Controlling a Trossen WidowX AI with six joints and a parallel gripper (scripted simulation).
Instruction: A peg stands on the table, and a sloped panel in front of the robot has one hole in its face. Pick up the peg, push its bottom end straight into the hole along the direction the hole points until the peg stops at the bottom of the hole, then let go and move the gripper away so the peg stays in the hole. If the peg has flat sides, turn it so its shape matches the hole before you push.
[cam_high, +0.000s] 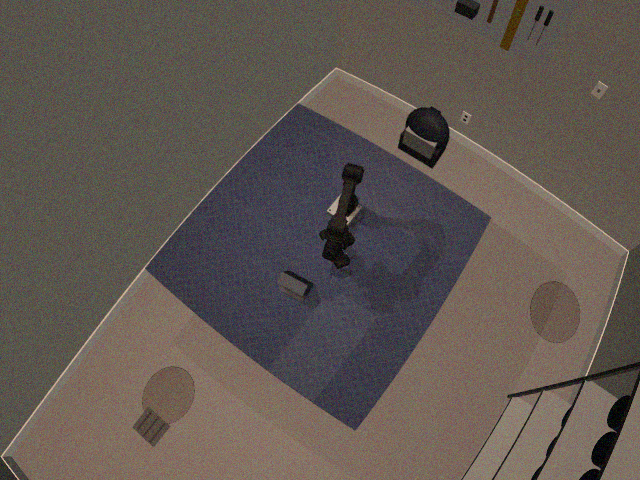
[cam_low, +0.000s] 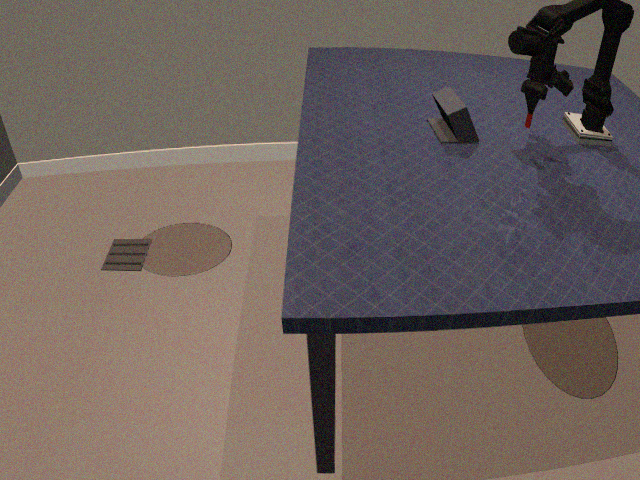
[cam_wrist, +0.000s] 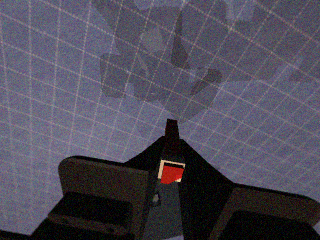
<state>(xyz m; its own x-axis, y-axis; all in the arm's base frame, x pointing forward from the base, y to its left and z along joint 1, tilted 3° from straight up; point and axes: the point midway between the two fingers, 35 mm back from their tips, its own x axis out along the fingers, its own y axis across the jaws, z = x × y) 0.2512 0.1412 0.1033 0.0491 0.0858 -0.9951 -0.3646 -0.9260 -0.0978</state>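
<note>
Now: gripper tip 190 mm short of the grey sloped panel, 50 mm to the left of it and 70 mm above it. From my gripper tip the other things lie so: red peg (20 mm above).
</note>
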